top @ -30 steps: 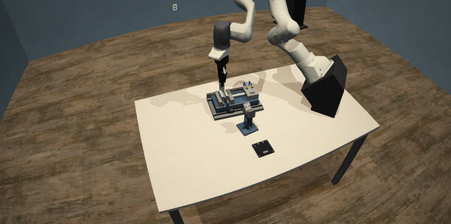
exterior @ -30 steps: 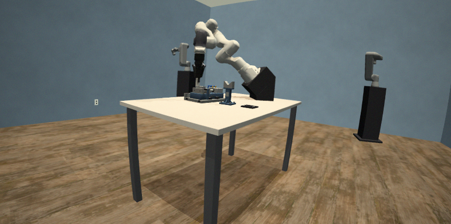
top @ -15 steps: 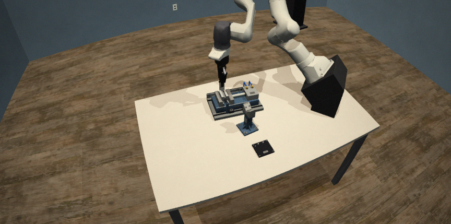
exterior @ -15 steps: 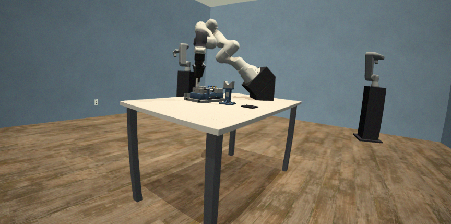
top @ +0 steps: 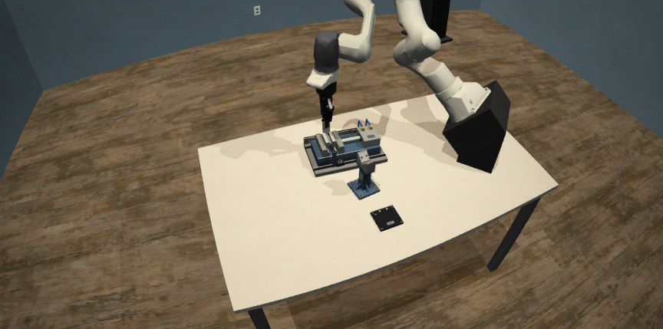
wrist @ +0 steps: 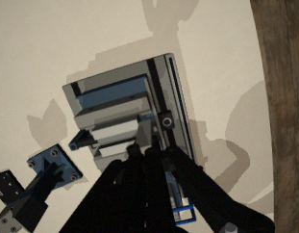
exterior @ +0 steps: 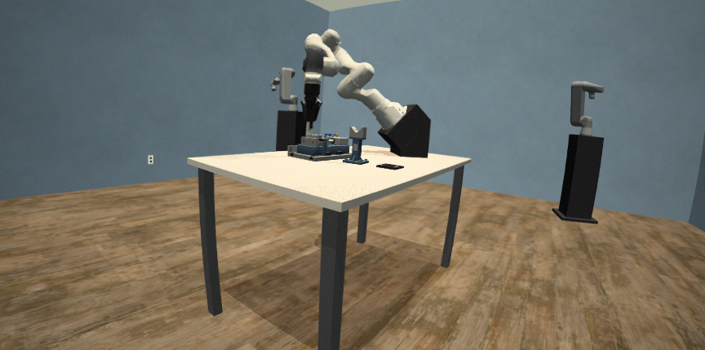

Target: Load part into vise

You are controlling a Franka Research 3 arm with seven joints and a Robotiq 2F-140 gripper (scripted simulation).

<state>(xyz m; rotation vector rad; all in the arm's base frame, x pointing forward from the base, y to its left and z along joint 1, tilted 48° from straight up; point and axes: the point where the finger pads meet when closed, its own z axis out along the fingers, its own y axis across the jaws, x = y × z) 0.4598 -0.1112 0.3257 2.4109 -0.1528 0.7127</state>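
The part is 1 cm ahead of my hand, 4 cm to the left of it and 3 cm below it. The rest, counted from my hand: black infeed plate (2 cm ahead, 41 cm to the left, 13 cm below); vise (5 cm behind, 6 cm to the left, 10 cm below); air cylinder (14 cm behind, 9 cm to the left, 6 cm below).
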